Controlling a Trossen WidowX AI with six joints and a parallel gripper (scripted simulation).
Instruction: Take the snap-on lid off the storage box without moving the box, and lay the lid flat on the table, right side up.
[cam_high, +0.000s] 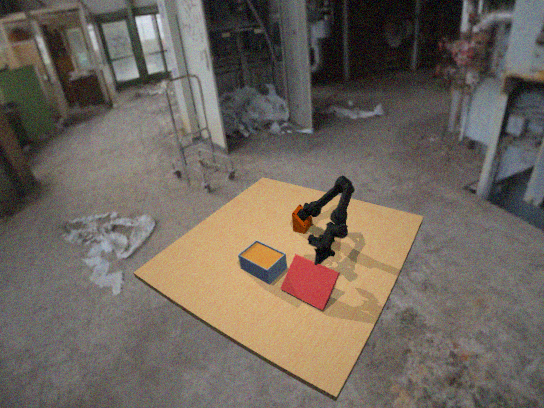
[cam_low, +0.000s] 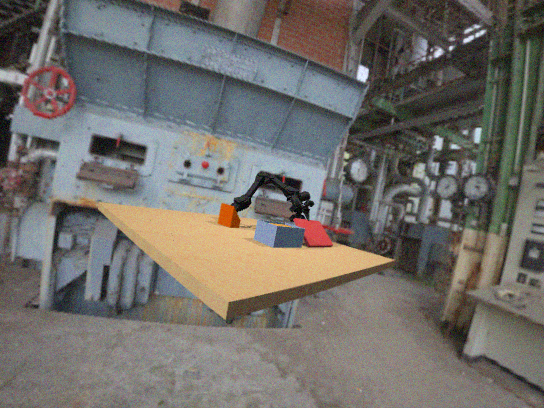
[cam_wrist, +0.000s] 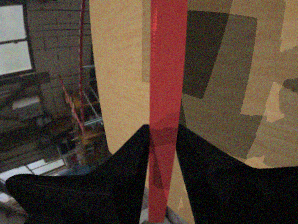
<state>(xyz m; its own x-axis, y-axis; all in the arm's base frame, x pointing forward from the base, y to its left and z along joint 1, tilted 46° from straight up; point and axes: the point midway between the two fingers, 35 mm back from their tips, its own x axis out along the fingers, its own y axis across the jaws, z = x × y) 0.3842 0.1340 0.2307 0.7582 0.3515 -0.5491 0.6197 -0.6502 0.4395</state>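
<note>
My gripper tip is now 6 cm short of the lid, 5 cm above it and 1 cm to the left of it. From my gripper tip the other things lie so: storage box 30 cm to the right, 7 cm below, 1 cm ahead.
</note>
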